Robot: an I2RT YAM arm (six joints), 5 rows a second.
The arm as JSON. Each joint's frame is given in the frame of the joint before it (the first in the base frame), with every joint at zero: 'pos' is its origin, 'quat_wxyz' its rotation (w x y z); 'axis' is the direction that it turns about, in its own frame. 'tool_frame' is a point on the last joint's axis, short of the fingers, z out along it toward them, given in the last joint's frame.
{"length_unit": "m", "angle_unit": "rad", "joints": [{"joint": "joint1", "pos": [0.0, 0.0, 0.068], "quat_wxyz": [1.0, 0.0, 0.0, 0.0], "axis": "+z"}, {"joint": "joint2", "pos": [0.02, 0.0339, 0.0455], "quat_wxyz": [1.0, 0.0, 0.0, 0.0], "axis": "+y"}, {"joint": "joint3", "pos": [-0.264, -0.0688, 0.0], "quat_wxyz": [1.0, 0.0, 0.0, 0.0], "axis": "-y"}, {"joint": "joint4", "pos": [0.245, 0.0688, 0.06], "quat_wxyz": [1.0, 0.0, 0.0, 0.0], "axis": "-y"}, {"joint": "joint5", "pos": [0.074, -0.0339, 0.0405], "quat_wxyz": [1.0, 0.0, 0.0, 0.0], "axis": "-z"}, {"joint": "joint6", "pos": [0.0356, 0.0, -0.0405], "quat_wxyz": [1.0, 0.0, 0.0, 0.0], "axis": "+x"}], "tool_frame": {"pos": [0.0, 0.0, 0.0], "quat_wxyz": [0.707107, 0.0, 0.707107, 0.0]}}
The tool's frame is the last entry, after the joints.
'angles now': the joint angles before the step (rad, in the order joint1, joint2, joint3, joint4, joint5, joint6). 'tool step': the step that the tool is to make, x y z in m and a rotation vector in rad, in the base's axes. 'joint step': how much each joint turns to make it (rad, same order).
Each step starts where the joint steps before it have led.
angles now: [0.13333, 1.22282, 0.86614, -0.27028, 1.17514, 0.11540]
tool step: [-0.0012, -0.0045, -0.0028, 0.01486, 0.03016, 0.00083]
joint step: [-0.01871, 0.00001, 0.00079, -0.03587, -0.02672, 0.00762]
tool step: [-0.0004, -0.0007, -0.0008, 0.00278, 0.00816, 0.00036]
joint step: [-0.00288, 0.00013, -0.00001, -0.00962, -0.00483, 0.00216]
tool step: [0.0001, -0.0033, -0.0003, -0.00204, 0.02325, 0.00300]
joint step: [-0.01397, -0.00032, 0.00002, -0.00154, -0.01353, -0.02439]
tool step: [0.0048, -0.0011, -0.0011, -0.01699, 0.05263, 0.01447]
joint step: [-0.00667, 0.02136, 0.01211, 0.00251, -0.00901, -0.05237]
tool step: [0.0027, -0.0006, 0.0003, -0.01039, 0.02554, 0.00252]
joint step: [-0.00323, 0.01249, 0.01111, -0.00449, 0.00063, -0.02276]
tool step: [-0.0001, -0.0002, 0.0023, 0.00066, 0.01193, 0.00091]
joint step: [-0.00089, 0.00067, 0.01318, -0.02468, -0.00247, 0.00037]
